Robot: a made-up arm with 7 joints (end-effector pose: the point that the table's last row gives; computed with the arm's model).
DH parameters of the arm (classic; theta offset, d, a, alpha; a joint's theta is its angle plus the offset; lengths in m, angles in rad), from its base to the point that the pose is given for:
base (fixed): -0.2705 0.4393 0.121 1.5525
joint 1: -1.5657 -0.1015 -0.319 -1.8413
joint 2: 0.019 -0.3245 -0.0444 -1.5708
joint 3: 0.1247 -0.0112 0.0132 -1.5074
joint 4: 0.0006 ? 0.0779 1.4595
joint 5: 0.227 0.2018 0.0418 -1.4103
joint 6: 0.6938 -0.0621 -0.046 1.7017
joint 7: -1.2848 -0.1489 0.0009 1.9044
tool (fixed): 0.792 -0.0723 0 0
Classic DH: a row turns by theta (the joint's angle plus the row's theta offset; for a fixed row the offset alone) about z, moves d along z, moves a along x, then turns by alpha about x.
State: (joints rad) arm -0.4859 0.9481 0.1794 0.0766 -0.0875 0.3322 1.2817
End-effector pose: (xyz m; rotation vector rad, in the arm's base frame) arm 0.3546 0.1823 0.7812 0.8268 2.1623 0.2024
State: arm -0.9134 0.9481 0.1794 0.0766 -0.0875 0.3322 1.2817
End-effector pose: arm 0.4777 0.1462 0.6787 1.0119 2.5490 0.1631
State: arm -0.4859 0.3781 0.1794 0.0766 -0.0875 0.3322 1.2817
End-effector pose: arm 0.3116 0.2043 0.6969 0.2584 2.1636 -0.2100
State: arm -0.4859 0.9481 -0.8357 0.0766 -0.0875 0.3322 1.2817
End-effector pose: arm 0.3918 -0.1448 0.9598 1.1870 1.2424 -0.3840
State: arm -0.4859 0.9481 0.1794 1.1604 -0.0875 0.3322 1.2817
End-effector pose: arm 0.2332 0.2603 0.6616 -0.3580 1.9192 -0.2322
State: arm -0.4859 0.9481 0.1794 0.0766 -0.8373 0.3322 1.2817
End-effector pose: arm 0.2963 0.1908 0.7984 1.1415 1.4699 -0.1759
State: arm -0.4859 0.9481 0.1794 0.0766 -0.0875 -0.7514 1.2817
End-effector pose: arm 0.2618 0.1881 0.6939 2.1318 1.9323 0.4786
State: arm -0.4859 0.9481 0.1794 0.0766 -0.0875 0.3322 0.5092
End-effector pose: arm 0.3362 0.1810 0.7331 0.7414 1.4308 0.5845
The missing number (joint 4, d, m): -0.4081
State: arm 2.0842 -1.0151 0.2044 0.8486 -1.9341 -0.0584 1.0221
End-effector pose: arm -0.1066 -0.1050 0.3396 -1.8697 -1.4264 -1.0638
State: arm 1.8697 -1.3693 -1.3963 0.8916 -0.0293 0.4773 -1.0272
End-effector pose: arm -0.0493 0.5702 0.1478 1.4987 -0.1481 1.8389
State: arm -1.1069 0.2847 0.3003 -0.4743 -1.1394 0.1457 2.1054
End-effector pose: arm 0.4413 0.1223 0.6349 1.7678 2.3112 -1.1701
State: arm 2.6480 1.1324 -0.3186 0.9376 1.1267 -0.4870 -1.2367
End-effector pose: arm -0.0310 0.1152 0.3192 -1.3734 -1.8629 0.5504
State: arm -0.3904 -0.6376 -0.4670 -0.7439 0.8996 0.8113 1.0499
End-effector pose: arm 0.3862 0.3284 0.8880 -0.9048 2.0053 0.0677
